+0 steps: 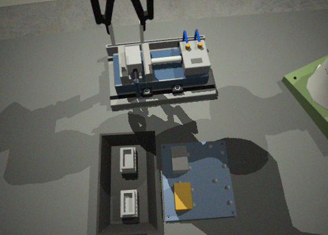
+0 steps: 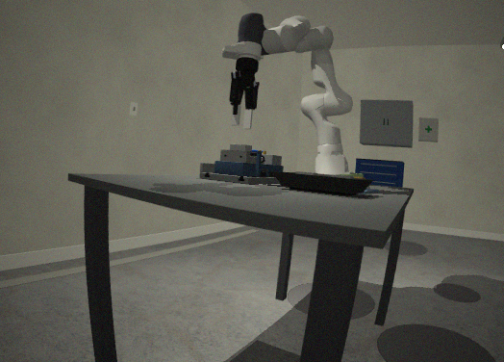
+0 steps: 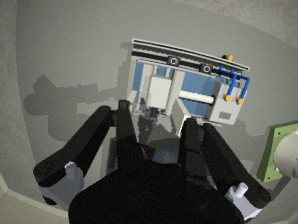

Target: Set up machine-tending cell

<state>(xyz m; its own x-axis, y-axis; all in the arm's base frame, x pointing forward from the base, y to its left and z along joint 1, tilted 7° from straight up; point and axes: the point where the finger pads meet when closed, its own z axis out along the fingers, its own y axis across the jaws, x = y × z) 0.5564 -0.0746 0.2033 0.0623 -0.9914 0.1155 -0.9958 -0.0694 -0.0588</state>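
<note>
Right now the work stop is 1 cm behind my hand, 5 cm to the left of it and 11 cm below it. Also, from my hand: moving jaw 4 cm behind, 13 cm below; fixed jaw 2 cm ahead, 13 cm below; vise 8 cm behind, 16 cm below.
</note>
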